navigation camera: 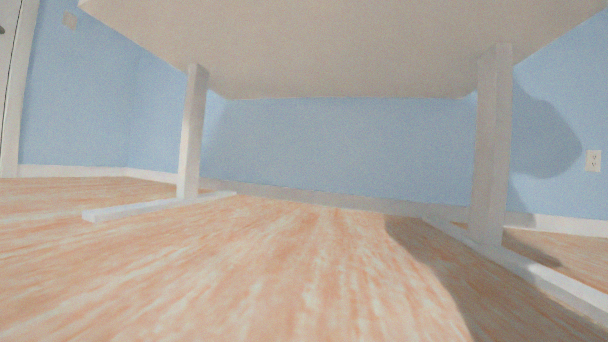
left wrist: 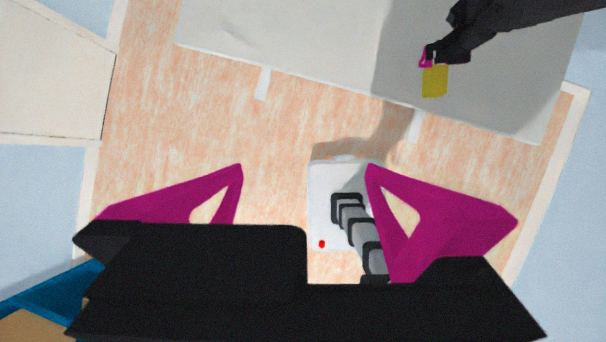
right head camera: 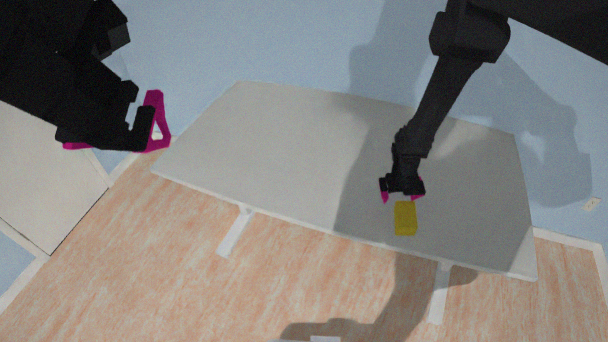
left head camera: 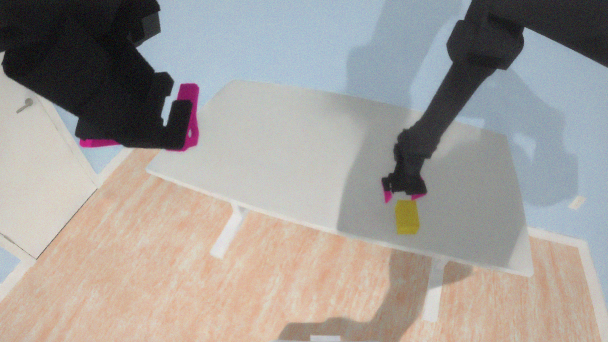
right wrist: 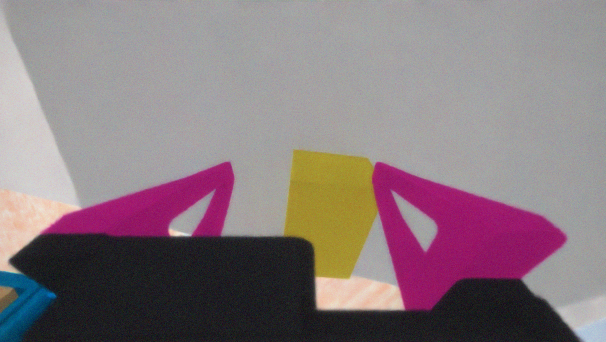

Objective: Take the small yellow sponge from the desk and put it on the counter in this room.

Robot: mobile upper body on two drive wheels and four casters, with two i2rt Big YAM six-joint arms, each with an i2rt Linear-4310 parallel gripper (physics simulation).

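Frame: origin at the left arm's base, x back, y right, z up, level; metres.
Where they show: left gripper, fingertip midpoint: (left wrist: 303,170) (right head camera: 140,140) (left head camera: 162,138); right gripper, fingertip midpoint: (left wrist: 431,63) (right head camera: 397,200) (left head camera: 399,200) (right wrist: 303,170).
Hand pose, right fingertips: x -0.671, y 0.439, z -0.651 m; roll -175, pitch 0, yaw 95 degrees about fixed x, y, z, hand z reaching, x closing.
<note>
After its pixels a point has its place.
The small yellow sponge (left head camera: 407,217) {x -0.598, y 0.454, z -0.645 m} (right head camera: 405,218) {x -0.598, y 0.454, z -0.645 m} (left wrist: 435,81) {x -0.607, y 0.448, z -0.645 m} (right wrist: 330,210) {x -0.644, y 0.460, z -0.645 m} lies on the white desk (left head camera: 280,150) {x -0.939, y 0.033, z -0.690 m} (right head camera: 280,150) {x -0.940, y 0.028, z -0.690 m} (left wrist: 300,45) {x -0.781, y -0.031, z -0.690 m} (right wrist: 250,75) {x -0.719, y 0.400, z -0.690 m}, near its front edge and in shadow. My right gripper (left head camera: 403,198) {x -0.671, y 0.439, z -0.651 m} (right head camera: 401,198) {x -0.671, y 0.439, z -0.651 m} (right wrist: 303,170) {x -0.671, y 0.439, z -0.651 m} is open and empty, close to the sponge's far end. In the right wrist view the sponge shows between the fingertips, nearer the right-hand one. My left gripper (left wrist: 303,170) {x -0.342, y -0.004, z -0.132 m} is open and empty, off to the left of the desk. The counter does not show in any view.
A white door (left head camera: 40,175) {x -1.006, y -1.758, z -0.947 m} (right head camera: 45,185) {x -0.915, y -1.788, z -0.960 m} (left wrist: 50,80) {x -0.934, y -1.781, z -1.049 m} stands at the left. The desk's legs (navigation camera: 191,135) {x -1.126, y -0.286, z -1.072 m} (navigation camera: 491,150) {x -0.760, y 0.850, z -1.077 m} stand on the wood floor. The white robot base (left wrist: 322,200) {x -0.054, y 0.065, z -1.150 m} is in front of the desk. Part of a blue object (left wrist: 55,295) (right wrist: 30,310) shows at the lower left.
</note>
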